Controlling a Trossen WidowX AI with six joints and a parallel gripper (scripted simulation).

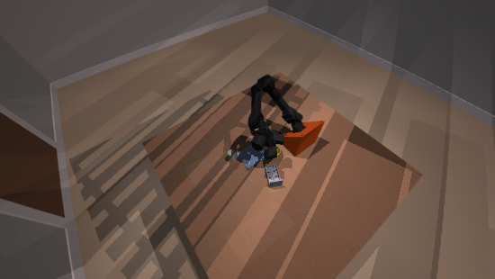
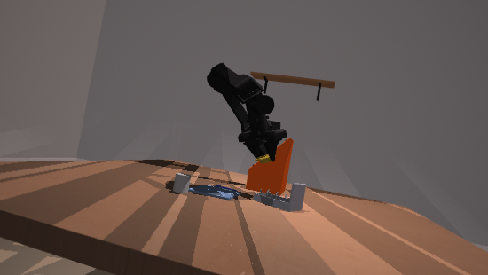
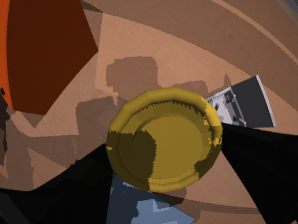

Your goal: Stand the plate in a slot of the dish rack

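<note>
The grey dish rack lies 10 cm below my gripper tip, 7 cm ahead of it and 6 cm to the left of it. Round my gripper tip: blue mat: 14 cm to the right, 12 cm below, 6 cm ahead; then yellow plate: 1 cm above; then blue spoon: 13 cm to the right, 12 cm below, 4 cm behind.
</note>
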